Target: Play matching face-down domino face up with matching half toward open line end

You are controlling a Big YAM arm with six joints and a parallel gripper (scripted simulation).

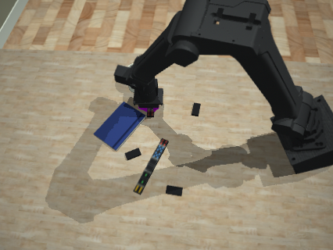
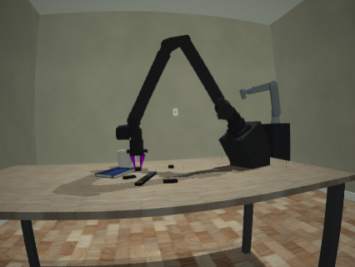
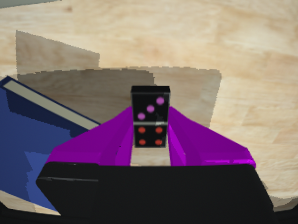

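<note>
My hand is 100 mm short of the blue book and 80 mm to the right of it. Round my hand: white mug 70 mm ahead, 110 mm to the right, 30 mm above; then black domino right at my hand.
</note>
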